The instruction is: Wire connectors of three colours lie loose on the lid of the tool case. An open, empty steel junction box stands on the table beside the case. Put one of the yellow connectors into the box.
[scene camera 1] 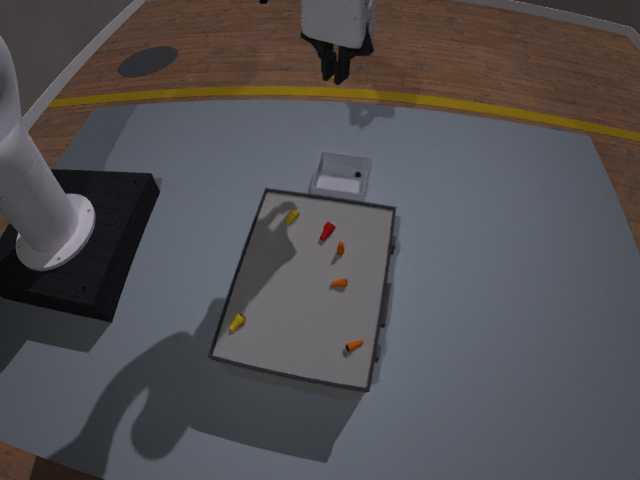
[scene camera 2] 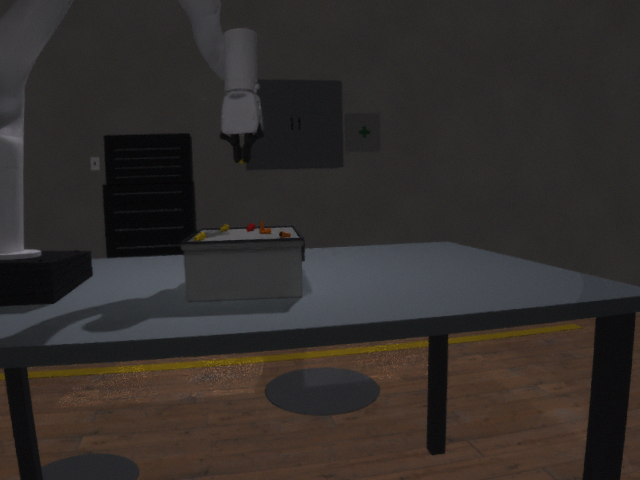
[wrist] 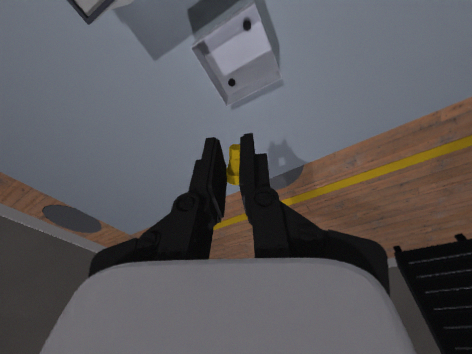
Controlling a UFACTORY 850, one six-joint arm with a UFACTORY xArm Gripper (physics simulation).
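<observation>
My gripper (scene camera 1: 334,76) (scene camera 2: 241,159) (wrist: 233,153) is shut on a yellow connector (wrist: 234,165) and holds it high in the air. In the first scene view it appears beyond the box. The steel junction box (scene camera 1: 340,196) (wrist: 255,86) stands open and empty on the table, close to the tool case (scene camera 1: 305,304) (scene camera 2: 242,273). Two other yellow connectors (scene camera 1: 292,216) (scene camera 1: 237,322) lie on the lid, one at its far left and one at its near left. The box does not show in the second scene view.
On the lid also lie a red connector (scene camera 1: 327,231) and three orange ones (scene camera 1: 340,249) (scene camera 1: 339,283) (scene camera 1: 354,345), one of them upright. The arm's black base plate (scene camera 1: 124,217) (scene camera 2: 46,279) is left of the case. A dark cabinet (scene camera 2: 148,206) stands behind the table.
</observation>
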